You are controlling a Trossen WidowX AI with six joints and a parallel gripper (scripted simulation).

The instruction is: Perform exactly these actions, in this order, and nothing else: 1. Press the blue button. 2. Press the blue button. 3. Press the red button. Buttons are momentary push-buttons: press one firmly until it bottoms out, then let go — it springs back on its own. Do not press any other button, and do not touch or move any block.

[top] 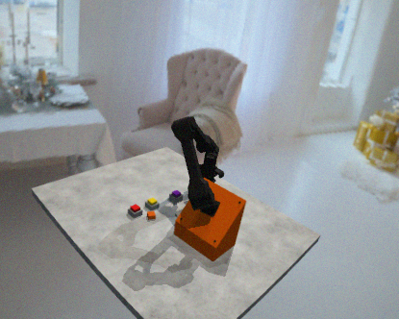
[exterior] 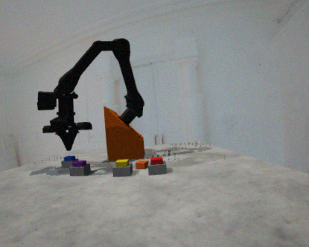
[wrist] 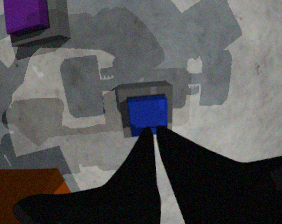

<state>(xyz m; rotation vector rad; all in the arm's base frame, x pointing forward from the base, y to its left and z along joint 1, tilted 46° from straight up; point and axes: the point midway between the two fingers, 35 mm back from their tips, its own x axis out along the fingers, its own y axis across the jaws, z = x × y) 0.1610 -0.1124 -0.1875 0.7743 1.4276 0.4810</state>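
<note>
My gripper tip is now 3 cm above the blue button. Also, from my gripper tip: yellow button: 21 cm to the left, 15 cm ahead, 3 cm below; small orange block: 27 cm to the left, 10 cm ahead, 5 cm below; purple button: 11 cm ahead, 7 cm to the left, 3 cm below.
</note>
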